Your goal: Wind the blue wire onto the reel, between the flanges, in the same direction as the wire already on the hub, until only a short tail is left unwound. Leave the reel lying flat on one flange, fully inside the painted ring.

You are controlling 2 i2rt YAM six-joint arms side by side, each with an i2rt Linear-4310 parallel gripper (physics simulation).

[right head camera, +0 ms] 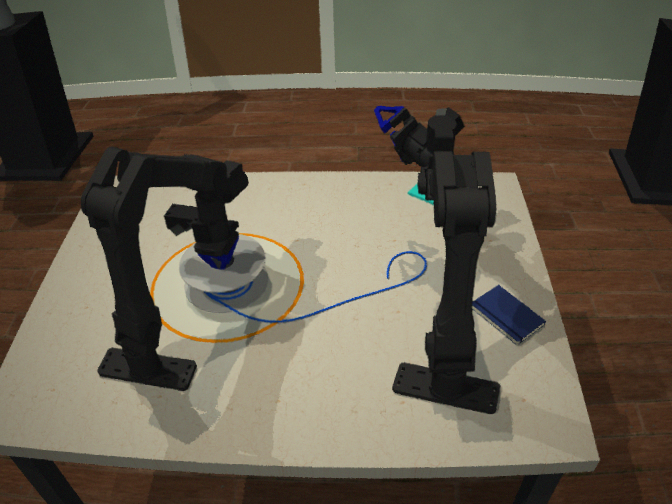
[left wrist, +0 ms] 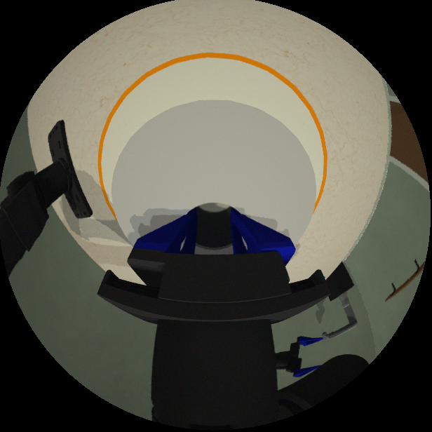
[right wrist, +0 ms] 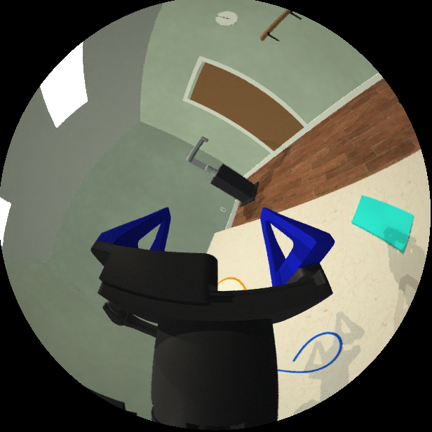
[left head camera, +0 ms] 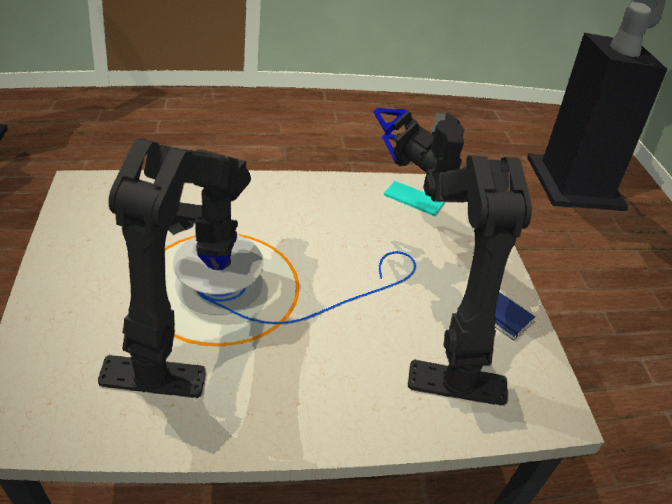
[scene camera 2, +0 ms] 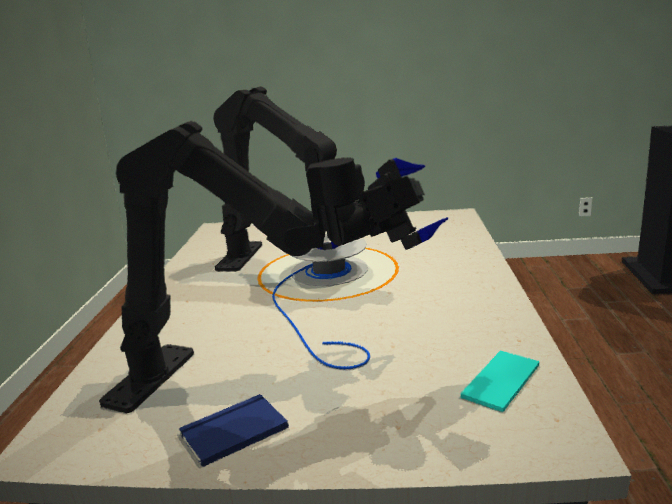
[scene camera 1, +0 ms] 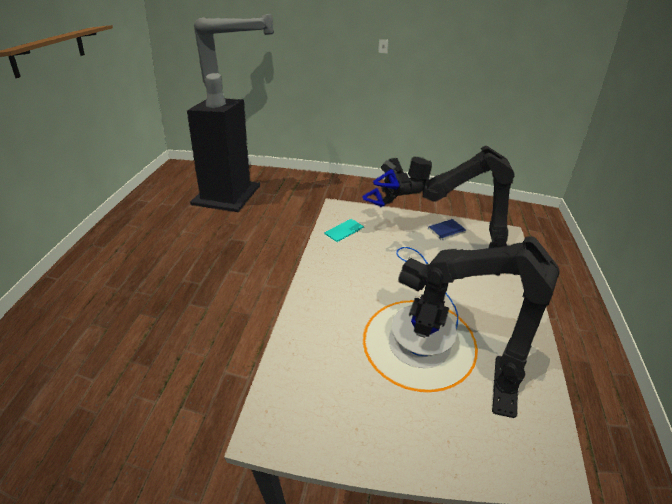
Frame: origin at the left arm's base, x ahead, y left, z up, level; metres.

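Seen in the pictures: left gripper, fingertip midpoint: (right head camera: pixel 223 268) (left head camera: pixel 218 269); right gripper, fingertip midpoint: (right head camera: pixel 384 120) (left head camera: pixel 379 122) (scene camera 2: pixel 434 193) (scene camera 1: pixel 368 190); left arm's base at its link origin: (right head camera: pixel 146 370) (left head camera: pixel 152 377) (scene camera 2: pixel 239 257) (scene camera 1: pixel 505 386); right arm's base at its link origin: (right head camera: pixel 446 389) (left head camera: pixel 457 384) (scene camera 2: pixel 150 378).
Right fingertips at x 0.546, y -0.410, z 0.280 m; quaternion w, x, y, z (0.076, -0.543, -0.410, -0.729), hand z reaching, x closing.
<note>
Offsets run from my right fingertips to a thing's middle. "spot": to the spot under its first point.
The white reel {dx -0.274, dy +0.322, dz -0.247 m} (left head camera: pixel 187 279) (right head camera: pixel 192 276) (scene camera 2: pixel 355 250) (left wrist: pixel 215 160) lies flat on one flange, inside the orange painted ring (left head camera: pixel 298 287) (scene camera 1: pixel 363 339) (left wrist: pixel 326 160). A few blue turns show low on its dark hub. From there the blue wire {spot: dx -0.119, dy -0.079, dz -0.277 m} (left head camera: pixel 397 252) (scene camera 2: pixel 369 356) runs across the ring onto the table, rightward in the left head view, ending in an open curl. My left gripper (left head camera: pixel 217 264) (scene camera 1: pixel 425 325) (left wrist: pixel 213 213) points down over the upper flange, shut on the hub's dark top. My right gripper (left head camera: pixel 379 123) (scene camera 2: pixel 435 192) (right wrist: pixel 215 212) is open and empty, raised above the far right of the table.
A teal book {dx +0.110, dy -0.138, dz -0.276 m} (left head camera: pixel 412 198) (scene camera 2: pixel 502 379) lies beneath the raised right arm near the far edge. A navy book {dx -0.290, dy -0.303, dz -0.274 m} (right head camera: pixel 508 313) (scene camera 2: pixel 233 431) lies beside the right arm's base, near the table's right edge in the head views. Both arm bases stand along the near side.
</note>
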